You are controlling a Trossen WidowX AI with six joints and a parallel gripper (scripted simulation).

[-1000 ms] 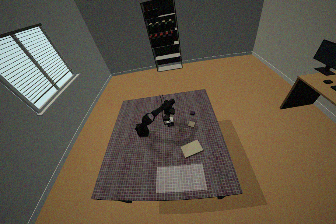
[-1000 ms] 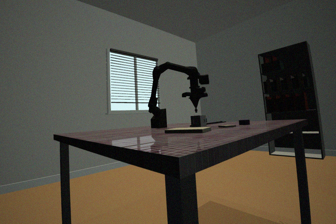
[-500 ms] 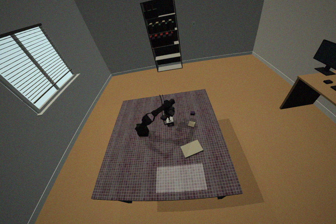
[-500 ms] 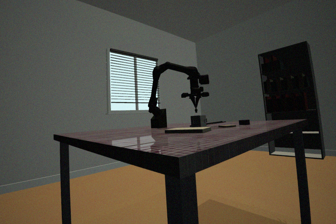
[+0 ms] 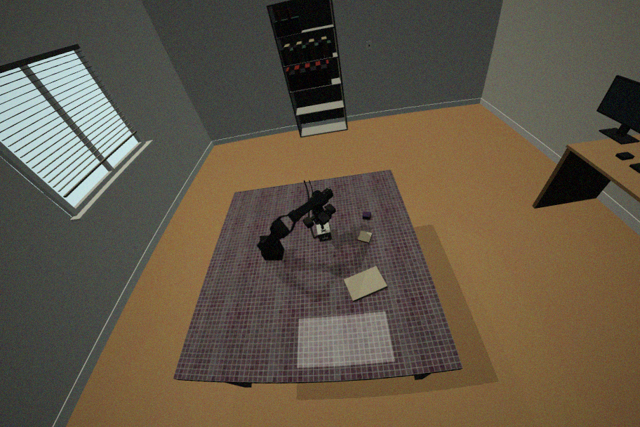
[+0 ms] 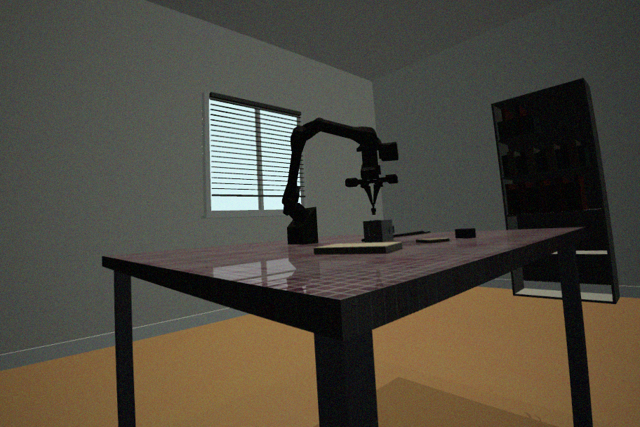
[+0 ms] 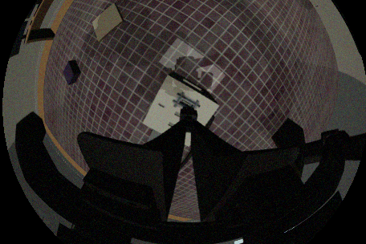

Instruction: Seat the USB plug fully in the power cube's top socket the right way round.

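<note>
Now: the dark USB plug 10 mm below my gripper tip. Also, from my gripper tip: small cream pad 240 mm ahead, 130 mm below, 60 mm to the right; USB socket 70 mm below; small purple block 290 mm ahead, 120 mm below, 90 mm to the left.
</note>
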